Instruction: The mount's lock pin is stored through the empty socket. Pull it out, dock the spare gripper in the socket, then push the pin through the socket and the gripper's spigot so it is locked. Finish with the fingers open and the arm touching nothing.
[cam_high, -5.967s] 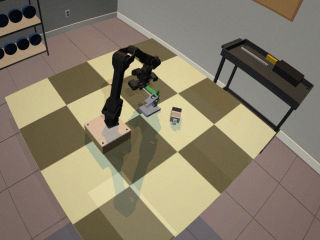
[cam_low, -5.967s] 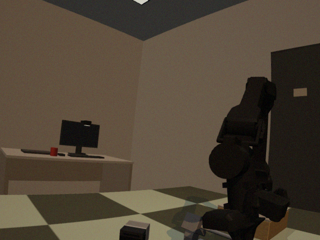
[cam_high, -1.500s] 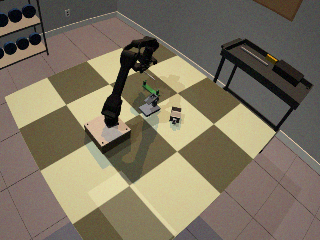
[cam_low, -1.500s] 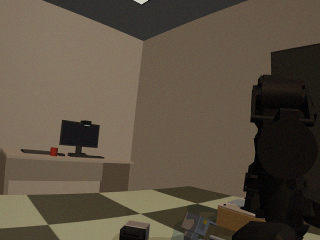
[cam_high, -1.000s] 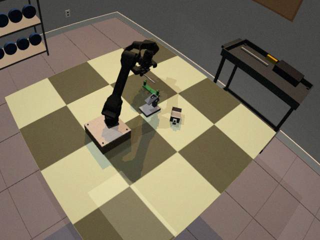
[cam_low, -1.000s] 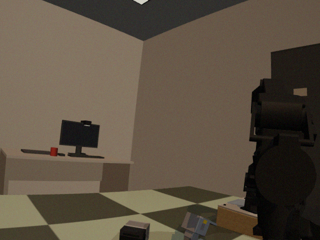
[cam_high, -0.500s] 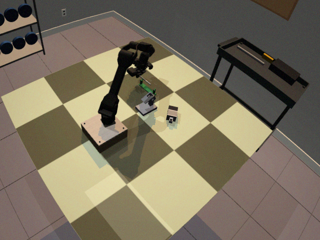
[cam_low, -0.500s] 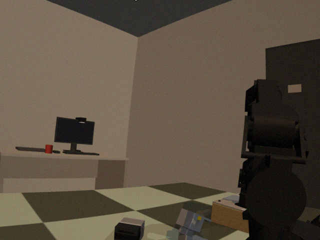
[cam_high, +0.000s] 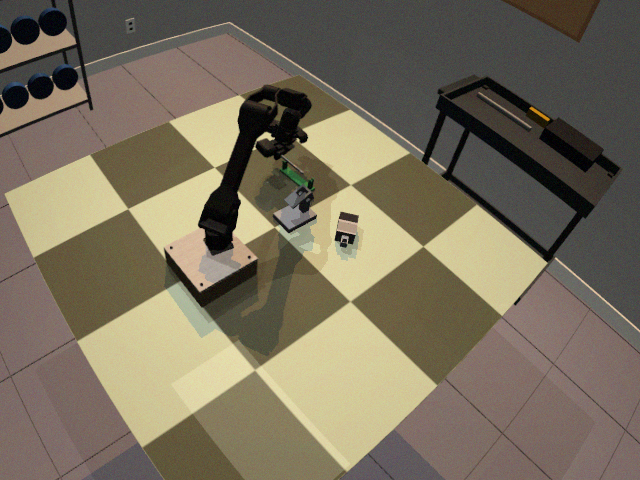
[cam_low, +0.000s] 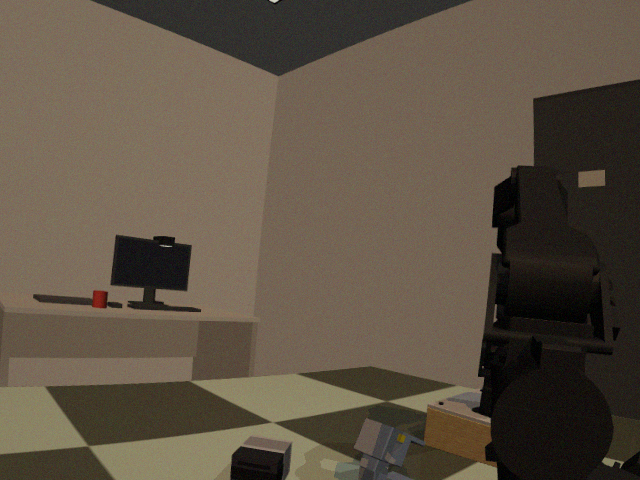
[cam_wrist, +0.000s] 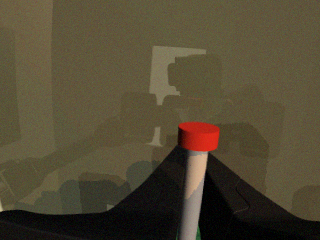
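Now: gripper tip 3 cm short of the green strip and 10 cm to the left of it. Also, from my gripper tip: mount block 6 cm behind, 24 cm to the right, 3 cm above; spare gripper 3 cm ahead, 37 cm to the right.
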